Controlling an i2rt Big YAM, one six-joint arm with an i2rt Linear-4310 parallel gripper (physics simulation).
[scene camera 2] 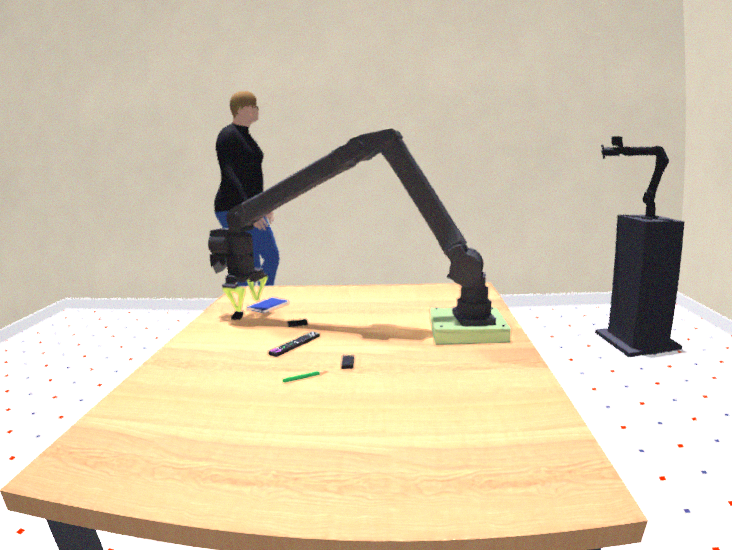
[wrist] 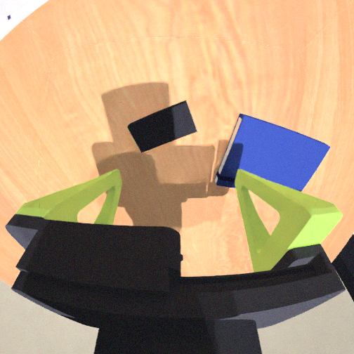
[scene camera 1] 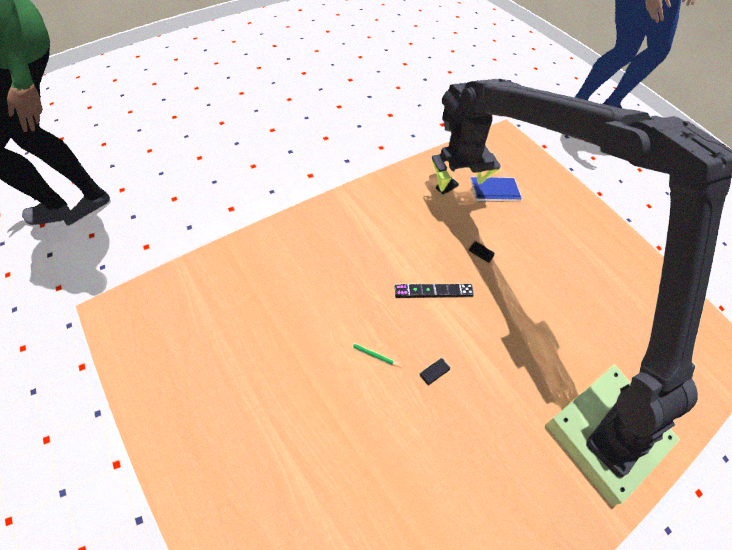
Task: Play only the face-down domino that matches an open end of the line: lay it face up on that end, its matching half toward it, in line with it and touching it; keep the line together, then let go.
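Frame: origin at the arm's base, x ahead, y left, z up, level; centimetres.
Seen in the pictures: gripper, fingertip midpoint: (scene camera 2: 247, 305) (scene camera 1: 459, 185); arm's base at its link origin: (scene camera 2: 473, 318) (scene camera 1: 619, 437).
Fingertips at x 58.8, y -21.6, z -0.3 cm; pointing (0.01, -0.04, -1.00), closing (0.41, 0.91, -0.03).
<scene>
Pixels of each thing's top centre, then the offset from my fingertips to it. "spot": a spot on its surface instead.
- domino line at a spot on its surface: (scene camera 1: 440, 290) (scene camera 2: 298, 340) spot: dx -16.0, dy +23.1, dz -2.2 cm
- face-down black domino at its top centre: (scene camera 1: 447, 184) (scene camera 2: 237, 313) dx +3.4, dy -0.2, dz -2.2 cm
- second dark domino at its top centre: (scene camera 1: 482, 250) (scene camera 2: 297, 321) dx -14.8, dy +8.5, dz -2.2 cm
- blue book at its top centre: (scene camera 1: 496, 187) (scene camera 2: 268, 303) dx -4.6, dy -9.1, dz -2.2 cm
- green pencil at its top centre: (scene camera 1: 378, 355) (scene camera 2: 305, 374) dx -18.5, dy +41.7, dz -2.5 cm
The domino line (scene camera 1: 440, 290) (scene camera 2: 294, 344) lies face up mid-table, with magenta pips, six by their look, at its left end in scene camera 1 and five white pips at its right end. One face-down black domino (scene camera 1: 449, 186) (scene camera 2: 237, 315) (wrist: 162, 126) lies by the blue book, partly behind a fingertip in scene camera 1. A second dark domino (scene camera 1: 481, 251) (scene camera 2: 297, 322) lies between it and the line. A third (scene camera 1: 434, 371) (scene camera 2: 347, 361) lies near the pencil. My gripper (scene camera 1: 462, 184) (scene camera 2: 246, 305) (wrist: 178, 175) is open and empty, pointing down above the table near the first domino.
A blue book (scene camera 1: 498, 188) (scene camera 2: 268, 304) (wrist: 279, 152) lies beside the first domino, close to one finger. A green pencil (scene camera 1: 373, 353) (scene camera 2: 301, 376) lies near the third domino. The arm stands on a green base (scene camera 1: 582, 452) (scene camera 2: 470, 335). People stand beyond the table.
</scene>
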